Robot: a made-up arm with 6 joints.
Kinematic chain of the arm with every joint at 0, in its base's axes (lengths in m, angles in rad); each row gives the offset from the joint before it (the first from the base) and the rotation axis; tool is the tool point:
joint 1: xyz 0 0 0.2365 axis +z
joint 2: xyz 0 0.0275 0 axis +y
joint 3: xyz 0 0 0.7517 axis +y
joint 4: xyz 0 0 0.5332 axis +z
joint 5: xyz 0 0 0 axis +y
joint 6: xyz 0 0 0.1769 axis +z
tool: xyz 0 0 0
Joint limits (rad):
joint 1: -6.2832..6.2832
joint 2: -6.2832..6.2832
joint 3: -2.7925..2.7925
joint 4: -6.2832..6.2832
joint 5: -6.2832..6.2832
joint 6: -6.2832..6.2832
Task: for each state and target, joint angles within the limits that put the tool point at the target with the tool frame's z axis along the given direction. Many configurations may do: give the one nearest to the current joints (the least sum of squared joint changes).
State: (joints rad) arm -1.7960 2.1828 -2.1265 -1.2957 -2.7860 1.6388
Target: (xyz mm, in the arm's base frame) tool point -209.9 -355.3 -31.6 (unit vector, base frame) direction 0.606 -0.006 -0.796
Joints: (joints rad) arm -2.3587 2.6187 -2.4315 -1.0121 -2.6077 1.6388
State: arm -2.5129 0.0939 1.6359 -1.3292 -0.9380 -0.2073
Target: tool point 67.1 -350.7 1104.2 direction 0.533 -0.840 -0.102
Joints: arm -1.8398 -0.4026 1.6007 -2.0011 -0.9458 -0.2073
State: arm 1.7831 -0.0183 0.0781 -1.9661 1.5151 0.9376
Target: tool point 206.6 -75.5 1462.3 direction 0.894 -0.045 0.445
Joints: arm 2.5299 -0.4522 0.9404 -2.6443 1.5331 0.9376
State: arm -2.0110 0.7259 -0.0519 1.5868 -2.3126 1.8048
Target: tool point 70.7 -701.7 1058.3 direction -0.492 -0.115 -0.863
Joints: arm -1.3826 0.9288 -0.7462 1.9085 -2.5770 1.8048
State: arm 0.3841 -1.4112 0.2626 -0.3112 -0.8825 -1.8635
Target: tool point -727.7 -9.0 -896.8 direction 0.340 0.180 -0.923
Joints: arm 0.0867 -2.2631 -0.4741 -0.2143 -0.7825 -1.8635
